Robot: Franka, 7 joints.
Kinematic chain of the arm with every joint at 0, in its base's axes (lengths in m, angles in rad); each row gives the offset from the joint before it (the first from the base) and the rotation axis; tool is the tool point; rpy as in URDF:
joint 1: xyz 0 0 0.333 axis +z
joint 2: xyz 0 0 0 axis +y
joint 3: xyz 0 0 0.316 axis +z
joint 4: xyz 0.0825 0 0 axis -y
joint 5: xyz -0.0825 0 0.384 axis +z
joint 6: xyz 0 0 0 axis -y
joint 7: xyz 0.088 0 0 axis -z
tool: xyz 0 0 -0.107 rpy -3.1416 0 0
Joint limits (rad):
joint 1: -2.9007..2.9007
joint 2: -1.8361..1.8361
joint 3: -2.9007..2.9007
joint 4: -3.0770..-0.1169
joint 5: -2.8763..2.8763
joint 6: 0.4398..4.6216
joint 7: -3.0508..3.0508
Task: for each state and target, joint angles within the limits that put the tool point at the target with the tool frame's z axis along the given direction. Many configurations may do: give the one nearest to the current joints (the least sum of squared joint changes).
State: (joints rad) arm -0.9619 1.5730 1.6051 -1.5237 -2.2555 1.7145 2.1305
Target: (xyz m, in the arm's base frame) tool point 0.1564 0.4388 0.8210 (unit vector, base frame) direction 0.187 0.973 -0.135
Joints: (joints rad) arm -0.0769 1.1919 2.3777 -1.7881 -1.7777 2.1363 2.1305
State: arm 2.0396 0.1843 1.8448 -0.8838 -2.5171 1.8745 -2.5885
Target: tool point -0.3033 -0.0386 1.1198 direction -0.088 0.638 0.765
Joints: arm 1.7722 0.2938 2.2179 -0.8410 -2.8190 1.9941 -2.5885
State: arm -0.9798 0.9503 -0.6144 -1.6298 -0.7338 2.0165 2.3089
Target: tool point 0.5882 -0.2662 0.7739 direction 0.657 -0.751 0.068
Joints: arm -0.3450 0.1990 -0.1812 -1.2593 -1.4093 2.8062 2.3089
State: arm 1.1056 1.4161 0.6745 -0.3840 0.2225 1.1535 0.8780
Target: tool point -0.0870 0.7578 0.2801 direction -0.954 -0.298 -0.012
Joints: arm 1.4582 1.5955 0.9850 -0.1189 0.5381 1.2574 0.8780
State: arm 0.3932 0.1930 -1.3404 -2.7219 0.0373 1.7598 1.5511
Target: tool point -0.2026 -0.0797 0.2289 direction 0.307 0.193 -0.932
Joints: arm -0.4595 1.0333 -1.8757 -3.0770 0.9182 1.8517 1.5511
